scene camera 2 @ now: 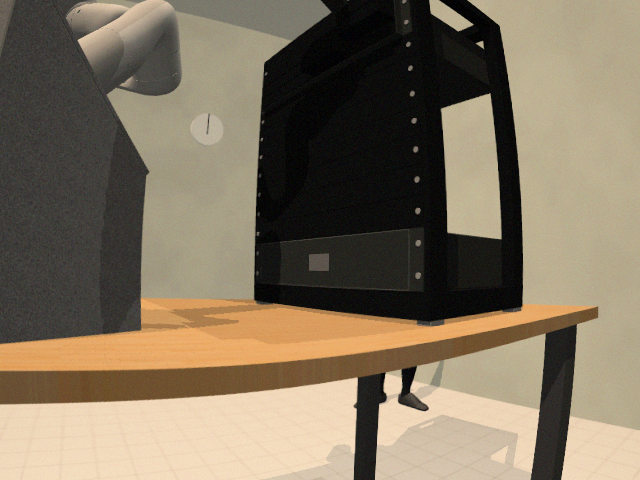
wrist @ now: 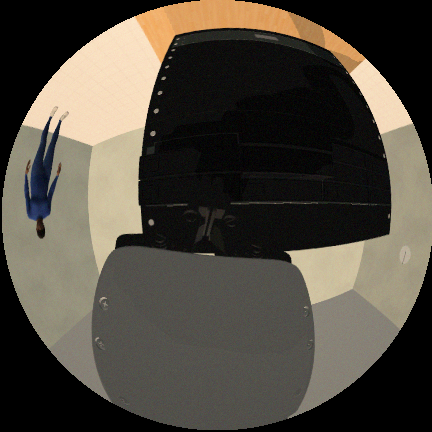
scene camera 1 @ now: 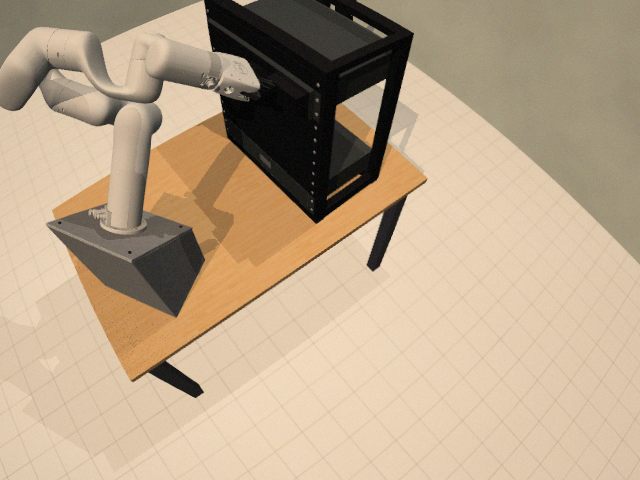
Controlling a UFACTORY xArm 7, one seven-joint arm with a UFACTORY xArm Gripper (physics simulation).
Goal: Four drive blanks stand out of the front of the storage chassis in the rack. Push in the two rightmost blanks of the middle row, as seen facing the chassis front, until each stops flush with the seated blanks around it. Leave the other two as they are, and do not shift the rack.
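Places are measured from the arm's base along level axes (x back, y right, z up), in metres.
Pixels of known places: gripper, fingertip midpoint: (scene camera 2: 340,7) (wrist: 208,189) (scene camera 1: 269,88); arm's base at its link origin: (scene camera 2: 37,104) (scene camera 1: 123,225).
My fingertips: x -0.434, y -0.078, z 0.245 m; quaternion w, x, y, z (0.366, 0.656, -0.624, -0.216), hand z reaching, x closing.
Ahead of a thing's pixels: the offset from my fingertips to its middle.
The black storage chassis (scene camera 1: 281,116) (wrist: 280,190) is mounted in the black rack (scene camera 1: 326,155) (scene camera 2: 435,206) (wrist: 320,220). Its front is very dark, with faint seams and steps between the blanks. A dark blank @(dx -0.076, dy -0.002, dz -0.003 m) (scene camera 1: 295,88) stands out near the right post in scene camera 1. In the wrist view, which is upside down, a stepped dark block of blanks @(dx -0.076, dy -0.002, dz -0.031 m) (wrist: 170,167) shows at the left; single blanks and their depths cannot be told for certain. My gripper (scene camera 1: 270,85) (wrist: 208,189) is shut and empty, its fingertips close against the chassis front; contact cannot be made out. Scene camera 2 does not show the fingertips.
The rack stands on the wooden table (scene camera 1: 268,279) (scene camera 2: 206,382). The arm's grey base (scene camera 1: 124,268) (scene camera 2: 67,206) stands at the table's other end. A lower unit (scene camera 2: 361,263) with a pale label sits at the rack's bottom. A person in blue (wrist: 41,185) stands beyond the rack's side.
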